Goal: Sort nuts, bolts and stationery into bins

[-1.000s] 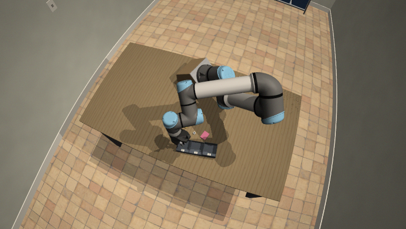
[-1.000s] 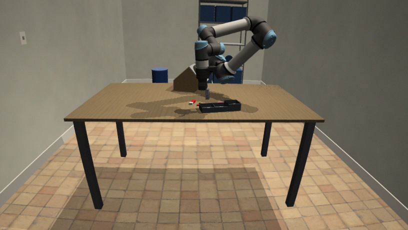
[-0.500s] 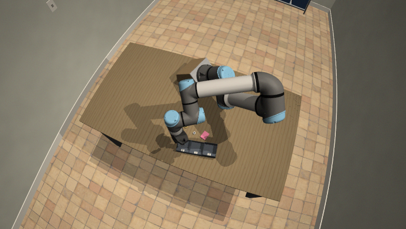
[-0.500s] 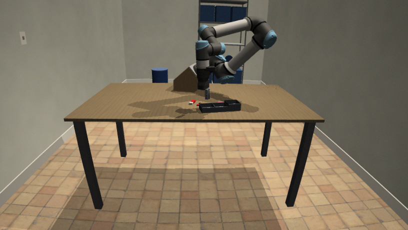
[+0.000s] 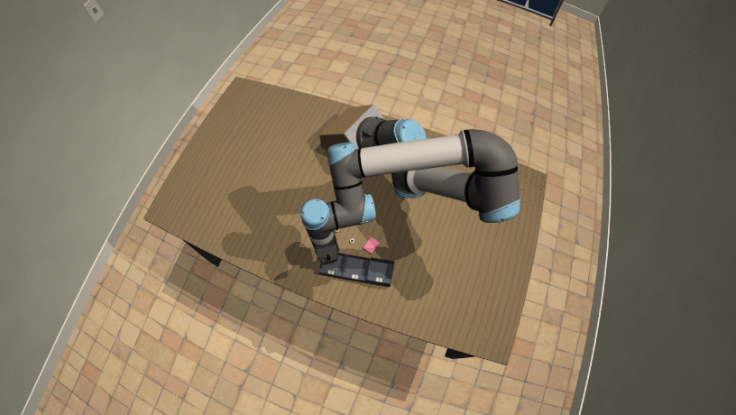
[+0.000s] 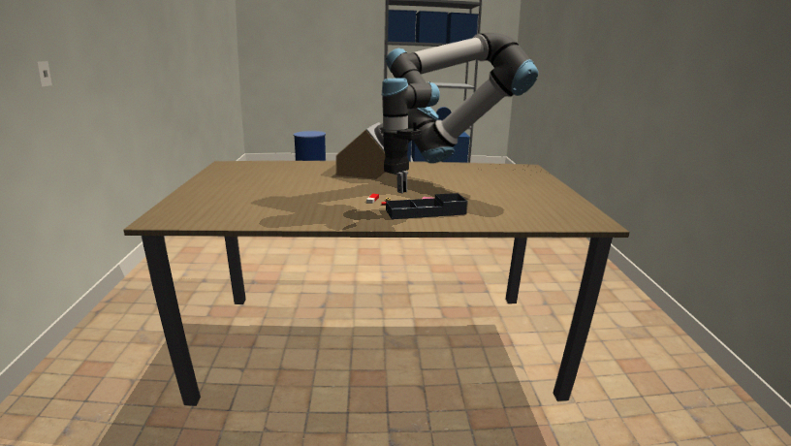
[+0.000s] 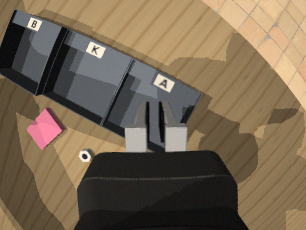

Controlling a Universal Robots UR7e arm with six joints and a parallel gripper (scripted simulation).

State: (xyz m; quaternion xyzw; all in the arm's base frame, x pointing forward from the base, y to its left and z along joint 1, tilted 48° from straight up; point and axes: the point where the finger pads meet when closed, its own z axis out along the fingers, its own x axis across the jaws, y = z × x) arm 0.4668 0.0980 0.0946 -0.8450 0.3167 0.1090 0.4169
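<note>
The three joined bins is 80 mm to the left of my hand, 70 mm below it and 40 mm behind it. Also, from my hand: brass nut 130 mm behind, 90 mm below, 70 mm to the right; red cylinder 90 mm below, 80 mm behind, 60 mm to the right; white nut 120 mm behind, 90 mm below.
</note>
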